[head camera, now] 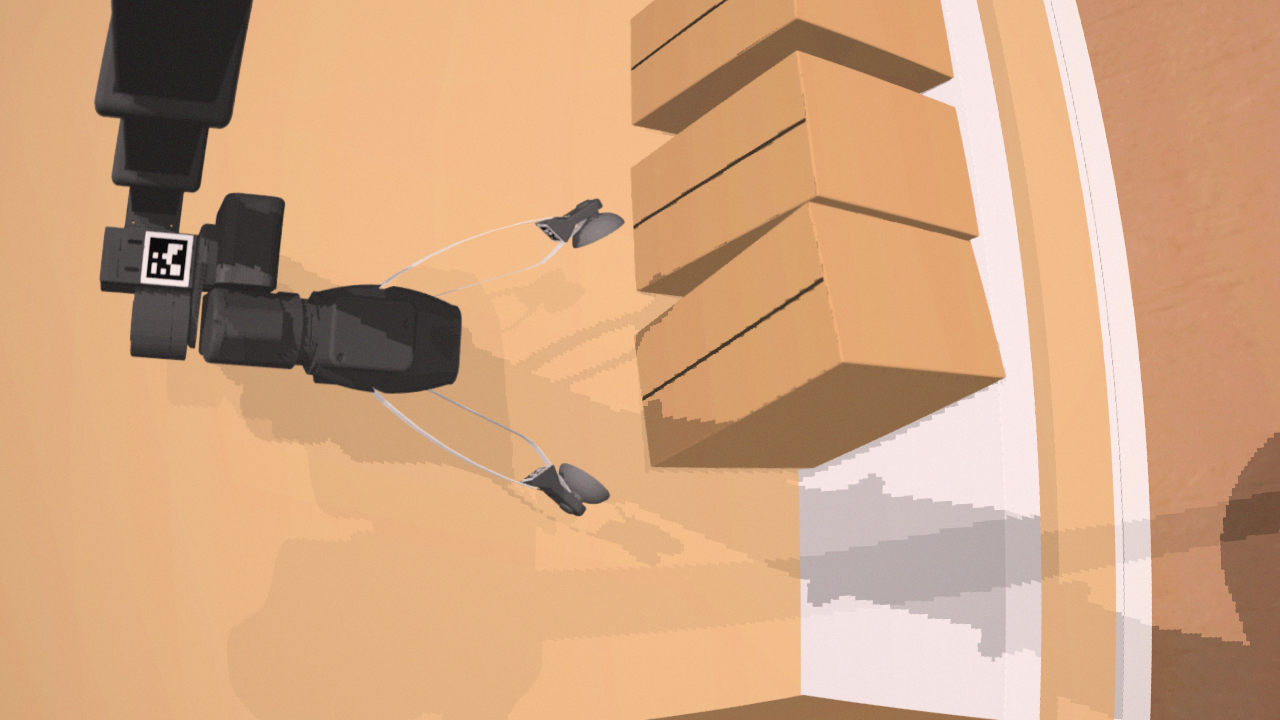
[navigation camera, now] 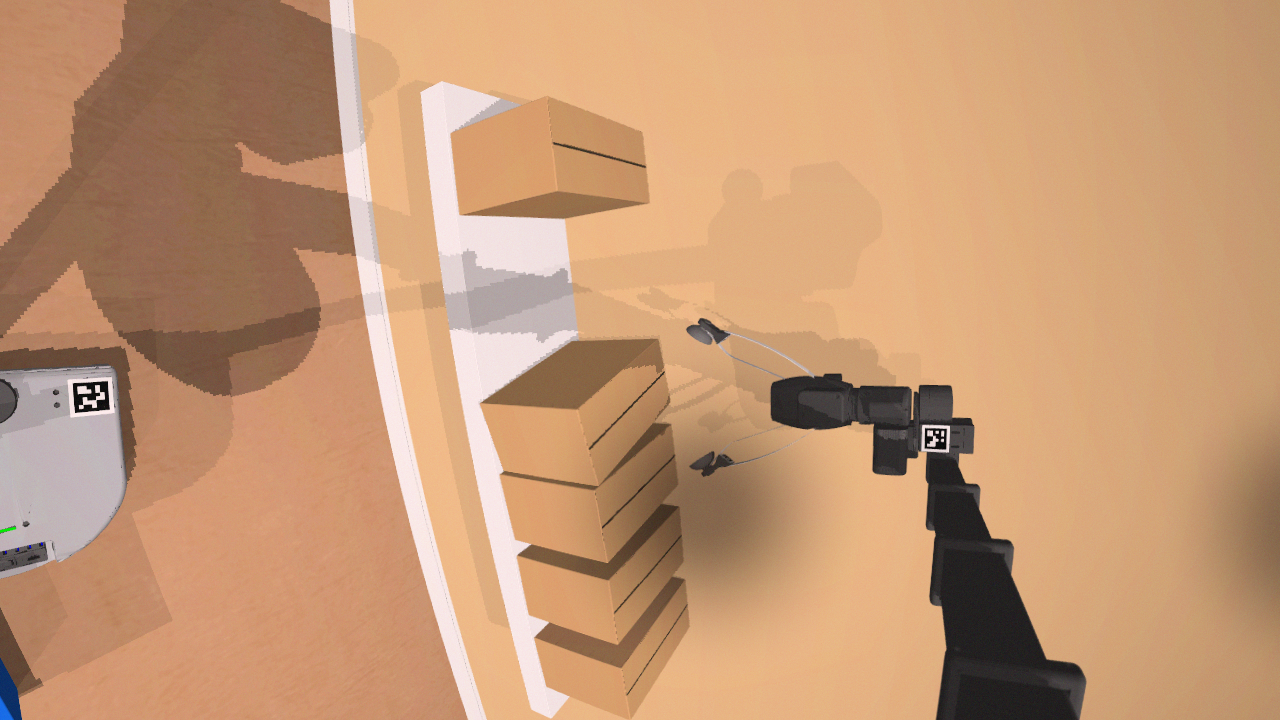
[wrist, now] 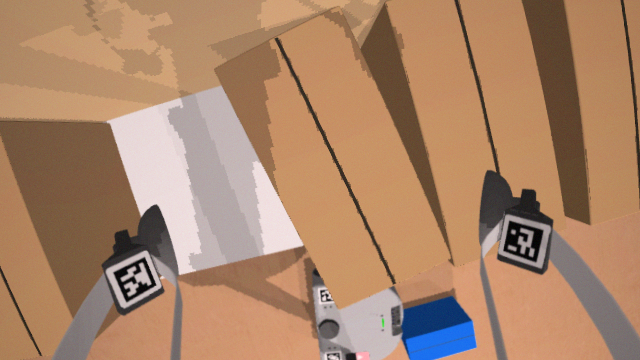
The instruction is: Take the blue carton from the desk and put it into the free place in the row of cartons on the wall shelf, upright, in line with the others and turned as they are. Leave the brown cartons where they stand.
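Frame: origin at the robot's base, x ahead, y left, z up, level; centimetres.
Seen in the pictures: gripper, fingertip midpoint: [head camera: 611, 358] [navigation camera: 690, 397].
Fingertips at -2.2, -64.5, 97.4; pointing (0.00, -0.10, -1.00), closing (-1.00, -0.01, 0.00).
Offsets run from my fingertips to a thing's top centre, as dx, dy, dz. "*": to the spot under its first point. Level surfaces: height alone.
The blue carton {* -43.7, +67.6, -85.3} [navigation camera: 7, 694] [wrist: 440, 327] shows beside the robot's base, low in the wrist view; what it rests on is unclear. Part of it shows in the navigation view. My gripper [head camera: 590, 356] [navigation camera: 701, 397] [wrist: 324, 214] is open wide and empty, in front of the row. Its fingers stand either side of the brown carton {-1.7, -1.2, -10.1} [head camera: 742, 349] [navigation camera: 546, 438] [wrist: 345, 165] bordering the gap, not touching it. This carton is turned askew from its neighbour {-15.2, -4.1, -10.1} [head camera: 886, 152] [navigation camera: 554, 514] [wrist: 450, 100]. The gap shows the bare white shelf {dz -28.1} [head camera: 904, 644] [navigation camera: 501, 241] [wrist: 145, 165].
Another brown carton {+34.6, +4.2, -10.1} [navigation camera: 510, 161] [wrist: 55, 200] stands across the gap. More brown cartons {-30.4, -6.3, -10.1} [navigation camera: 572, 591] {-46.7, -9.0, -10.1} [navigation camera: 586, 667] continue the row. The wall is behind the arm [head camera: 170, 62] [navigation camera: 984, 600]. The robot's base [navigation camera: 62, 465] [wrist: 367, 325] stands on the brown floor.
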